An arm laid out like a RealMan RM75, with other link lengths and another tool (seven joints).
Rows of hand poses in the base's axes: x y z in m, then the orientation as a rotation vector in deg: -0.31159 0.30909 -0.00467 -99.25 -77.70 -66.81; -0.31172 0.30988 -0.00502 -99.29 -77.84 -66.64; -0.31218 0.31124 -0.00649 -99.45 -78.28 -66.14; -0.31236 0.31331 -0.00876 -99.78 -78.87 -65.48; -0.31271 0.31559 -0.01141 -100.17 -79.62 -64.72; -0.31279 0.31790 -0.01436 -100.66 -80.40 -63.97; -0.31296 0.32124 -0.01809 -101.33 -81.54 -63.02; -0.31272 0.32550 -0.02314 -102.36 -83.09 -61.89; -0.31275 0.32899 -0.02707 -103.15 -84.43 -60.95; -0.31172 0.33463 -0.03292 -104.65 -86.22 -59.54
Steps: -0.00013 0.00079 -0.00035 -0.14 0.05 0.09; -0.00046 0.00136 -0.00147 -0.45 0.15 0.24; -0.00018 0.00207 -0.00227 -0.67 0.19 0.24; -0.00035 0.00228 -0.00265 -0.82 0.19 0.29; -0.00008 0.00231 -0.00295 -0.90 0.16 0.22; -0.00017 0.00334 -0.00373 -1.27 0.13 0.29; 0.00024 0.00426 -0.00505 -1.78 0.05 0.25; -0.00003 0.00349 -0.00393 -1.47 0.00 0.25; 0.00103 0.00564 -0.00585 -2.27 0.08 0.09
